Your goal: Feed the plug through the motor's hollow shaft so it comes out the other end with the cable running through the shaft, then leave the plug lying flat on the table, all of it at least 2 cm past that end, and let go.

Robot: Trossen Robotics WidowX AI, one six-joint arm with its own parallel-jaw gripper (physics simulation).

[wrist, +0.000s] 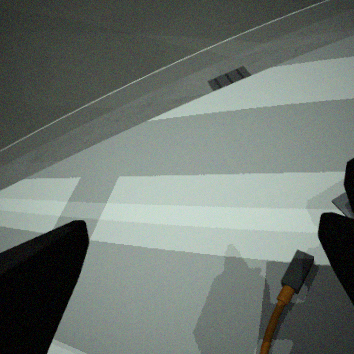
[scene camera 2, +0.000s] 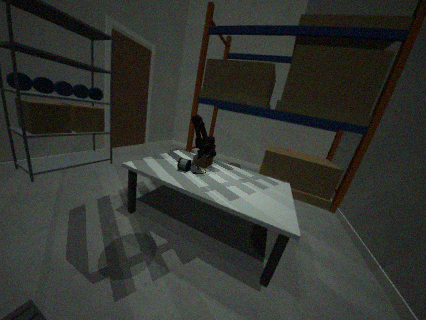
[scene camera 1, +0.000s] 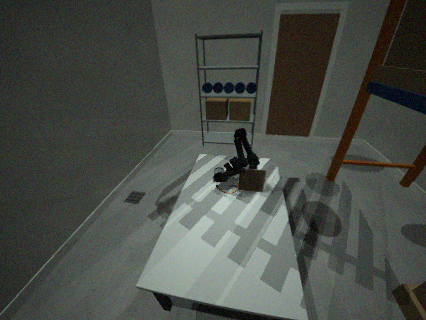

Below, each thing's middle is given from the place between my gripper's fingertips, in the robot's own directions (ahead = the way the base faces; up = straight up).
Labels:
The grey plug [wrist: 301, 262] is 140 mm below my hand, 40 mm to the right of it and 20 mm ahead of it.

